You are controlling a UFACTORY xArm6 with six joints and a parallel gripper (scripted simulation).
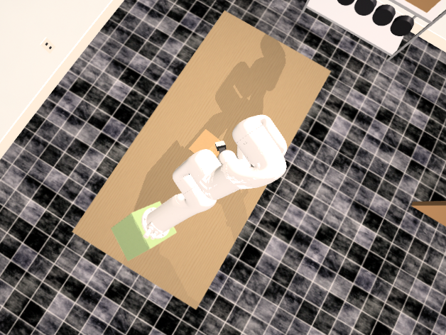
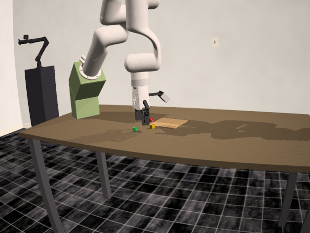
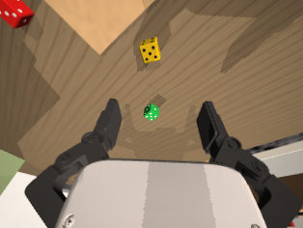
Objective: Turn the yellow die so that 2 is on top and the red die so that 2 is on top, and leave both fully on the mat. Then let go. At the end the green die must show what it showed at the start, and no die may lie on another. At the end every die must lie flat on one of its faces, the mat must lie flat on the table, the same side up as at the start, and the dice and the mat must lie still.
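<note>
Right now my hand is 40 mm above the green die, 30 mm past it and 10 mm to the left of it. Also, from my hand: red die (150 mm to the left, 40 mm below, 10 mm behind); tan mat (120 mm to the left, 90 mm ahead, 40 mm below); yellow die (40 mm to the left, 40 mm below, 30 mm ahead).
</note>
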